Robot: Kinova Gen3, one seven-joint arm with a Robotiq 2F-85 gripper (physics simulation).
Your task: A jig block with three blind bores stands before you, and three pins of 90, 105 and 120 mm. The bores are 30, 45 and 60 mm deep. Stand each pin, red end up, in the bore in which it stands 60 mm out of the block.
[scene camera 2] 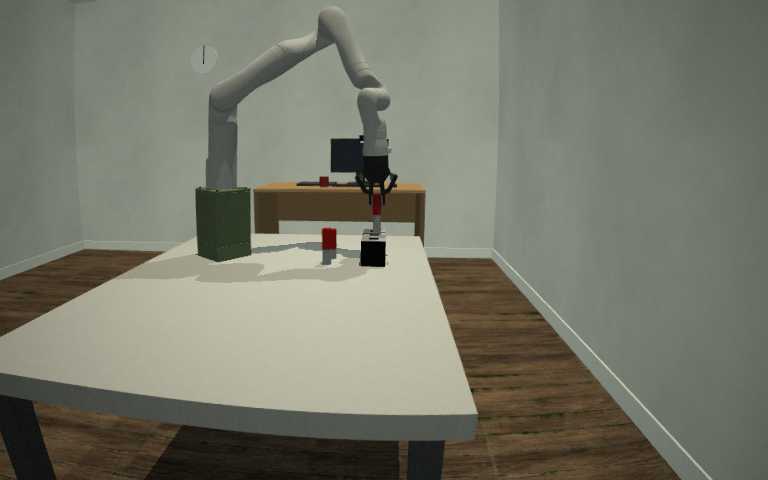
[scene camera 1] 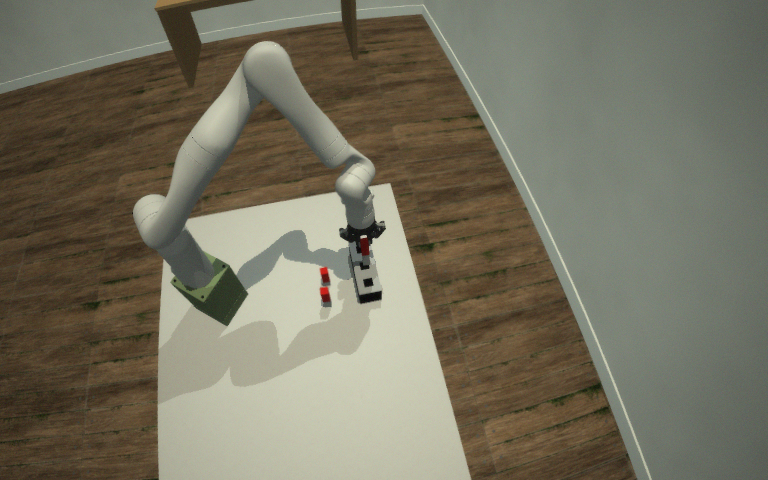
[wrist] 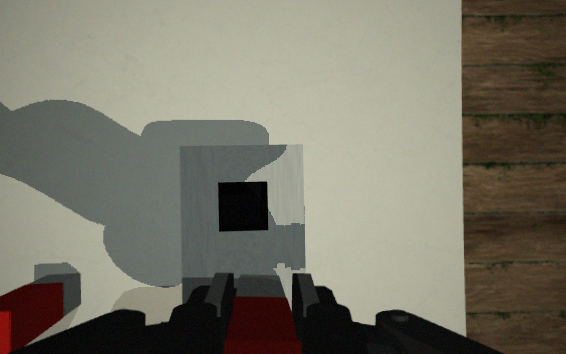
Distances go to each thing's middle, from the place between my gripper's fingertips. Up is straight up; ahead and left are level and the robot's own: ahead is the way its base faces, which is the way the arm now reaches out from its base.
Scene:
I see my gripper 120 mm above the jig block (scene camera 1: 368,285), 30 mm to the left of it and 10 mm past it.

